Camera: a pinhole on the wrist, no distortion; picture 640 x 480 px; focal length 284.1 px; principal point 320.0 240.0 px. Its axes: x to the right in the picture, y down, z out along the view. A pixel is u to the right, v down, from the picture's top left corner.
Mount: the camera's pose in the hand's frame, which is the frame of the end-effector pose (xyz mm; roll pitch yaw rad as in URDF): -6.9 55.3 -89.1 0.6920 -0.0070 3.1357
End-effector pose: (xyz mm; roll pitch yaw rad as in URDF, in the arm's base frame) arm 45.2 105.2 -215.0 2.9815 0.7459 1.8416
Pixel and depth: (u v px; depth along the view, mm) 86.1 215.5 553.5
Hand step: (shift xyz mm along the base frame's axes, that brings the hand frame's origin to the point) 419.9 301.2 -476.2
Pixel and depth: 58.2 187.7 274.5
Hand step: 227.6 221.4 -201.3
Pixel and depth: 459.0 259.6 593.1
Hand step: 561.5 -296.2 -41.7
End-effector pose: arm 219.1 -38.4 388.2 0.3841 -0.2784 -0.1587
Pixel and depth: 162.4 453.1 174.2
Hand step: 49.9 4.8 162.5
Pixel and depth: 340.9 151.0 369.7
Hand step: -50.0 319.0 237.3
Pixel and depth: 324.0 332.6 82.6
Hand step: -0.4 85.2 22.0
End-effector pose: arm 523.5 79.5 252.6 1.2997 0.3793 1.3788
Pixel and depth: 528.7 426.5 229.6
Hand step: 130.9 -139.4 187.9
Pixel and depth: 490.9 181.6 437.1
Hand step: 59.2 -96.5 508.6
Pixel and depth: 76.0 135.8 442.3
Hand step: 117.3 515.9 308.4
